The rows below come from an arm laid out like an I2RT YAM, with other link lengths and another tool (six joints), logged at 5 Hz.
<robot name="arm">
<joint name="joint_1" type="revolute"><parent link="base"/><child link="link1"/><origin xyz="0 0 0.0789"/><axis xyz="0 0 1"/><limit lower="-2.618" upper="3.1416"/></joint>
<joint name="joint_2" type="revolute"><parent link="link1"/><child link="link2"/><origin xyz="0.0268 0.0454 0.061" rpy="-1.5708 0 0"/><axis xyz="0 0 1"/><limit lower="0" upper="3.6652"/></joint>
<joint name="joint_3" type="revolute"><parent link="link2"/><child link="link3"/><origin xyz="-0.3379 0 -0.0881" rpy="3.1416 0 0"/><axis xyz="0 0 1"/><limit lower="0" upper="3.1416"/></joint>
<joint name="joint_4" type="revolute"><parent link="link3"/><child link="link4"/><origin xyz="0.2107 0.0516 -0.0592"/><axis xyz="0 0 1"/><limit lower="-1.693" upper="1.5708"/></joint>
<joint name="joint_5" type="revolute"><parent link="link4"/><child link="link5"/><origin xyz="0.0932 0.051 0.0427" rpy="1.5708 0 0"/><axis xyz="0 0 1"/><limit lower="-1.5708" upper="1.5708"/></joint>
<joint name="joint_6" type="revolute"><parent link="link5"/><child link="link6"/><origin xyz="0.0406 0 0.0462" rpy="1.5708 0 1.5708"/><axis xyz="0 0 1"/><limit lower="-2.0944" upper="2.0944"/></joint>
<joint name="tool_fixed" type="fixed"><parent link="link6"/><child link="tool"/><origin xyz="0.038 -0.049 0.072" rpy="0 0.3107 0.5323"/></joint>
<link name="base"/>
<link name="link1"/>
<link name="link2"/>
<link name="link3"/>
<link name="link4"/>
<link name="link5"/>
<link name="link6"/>
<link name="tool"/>
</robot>
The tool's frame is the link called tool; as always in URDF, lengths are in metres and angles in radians.
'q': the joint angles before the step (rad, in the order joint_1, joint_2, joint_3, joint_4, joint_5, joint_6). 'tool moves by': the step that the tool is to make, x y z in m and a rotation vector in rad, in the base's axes. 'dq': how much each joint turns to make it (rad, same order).
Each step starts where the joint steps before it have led.
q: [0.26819, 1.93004, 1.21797, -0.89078, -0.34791, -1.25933]
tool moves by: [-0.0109, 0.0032, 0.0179, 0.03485, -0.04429, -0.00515]
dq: [0.01288, -0.07312, -0.04444, 0.03014, -0.02158, 0.01918]
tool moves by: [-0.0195, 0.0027, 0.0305, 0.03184, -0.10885, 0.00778]
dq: [0.02522, -0.13489, -0.07276, 0.05794, 0.00254, 0.01848]
